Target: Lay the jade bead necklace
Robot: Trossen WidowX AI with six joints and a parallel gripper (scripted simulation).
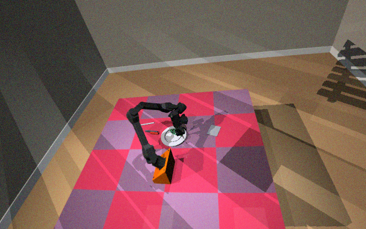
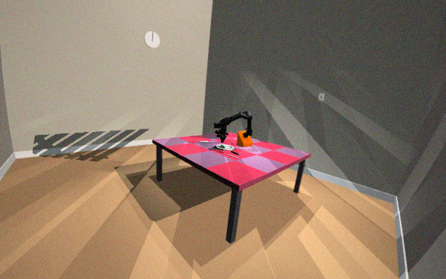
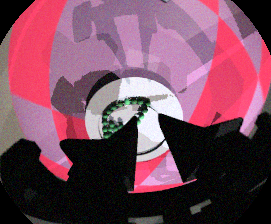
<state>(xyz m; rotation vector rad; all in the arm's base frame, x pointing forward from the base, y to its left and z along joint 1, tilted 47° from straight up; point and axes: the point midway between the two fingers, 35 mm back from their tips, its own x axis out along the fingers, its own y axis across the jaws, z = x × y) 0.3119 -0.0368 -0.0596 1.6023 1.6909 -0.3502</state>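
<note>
My gripper tip is 5 cm to the right of the round white bead board and 4 cm above it. Round my gripper tip: red-handled tool (23 cm to the left, 5 cm ahead, 4 cm below); flat grey pad (26 cm to the right, 4 cm below, 4 cm ahead); thin white rod (30 cm to the left, 16 cm ahead, 4 cm below).
</note>
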